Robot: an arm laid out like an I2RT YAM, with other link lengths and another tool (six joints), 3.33 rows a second.
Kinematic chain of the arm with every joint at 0, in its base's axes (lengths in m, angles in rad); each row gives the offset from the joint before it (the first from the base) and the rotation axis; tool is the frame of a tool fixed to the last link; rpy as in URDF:
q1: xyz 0 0 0.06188 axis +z
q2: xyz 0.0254 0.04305 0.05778 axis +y
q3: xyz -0.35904 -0.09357 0 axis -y
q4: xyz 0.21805 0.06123 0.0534 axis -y
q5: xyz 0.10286 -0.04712 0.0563 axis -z
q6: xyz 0.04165 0 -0.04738 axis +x
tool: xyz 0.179 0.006 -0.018 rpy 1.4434 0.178 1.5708
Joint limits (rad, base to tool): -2.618..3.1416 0..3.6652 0..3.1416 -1.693..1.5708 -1.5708..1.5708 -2.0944..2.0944
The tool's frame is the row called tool.
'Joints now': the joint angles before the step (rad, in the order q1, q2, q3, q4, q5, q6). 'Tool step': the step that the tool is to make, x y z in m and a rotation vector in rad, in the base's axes. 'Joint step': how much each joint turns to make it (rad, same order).
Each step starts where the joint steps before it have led.
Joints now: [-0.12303, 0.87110, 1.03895, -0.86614, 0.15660, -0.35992]
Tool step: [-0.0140, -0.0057, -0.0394, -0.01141, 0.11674, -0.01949]
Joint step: [-0.00413, 0.02206, -0.07160, -0.01932, 0.02891, -0.00845]
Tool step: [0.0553, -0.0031, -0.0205, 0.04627, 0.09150, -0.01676]
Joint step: [-0.00008, 0.23381, 0.03353, 0.09736, -0.01520, 0.03551]
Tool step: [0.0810, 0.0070, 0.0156, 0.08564, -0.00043, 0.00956]
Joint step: [0.00128, 0.24042, 0.20933, 0.01467, -0.07277, 0.04513]
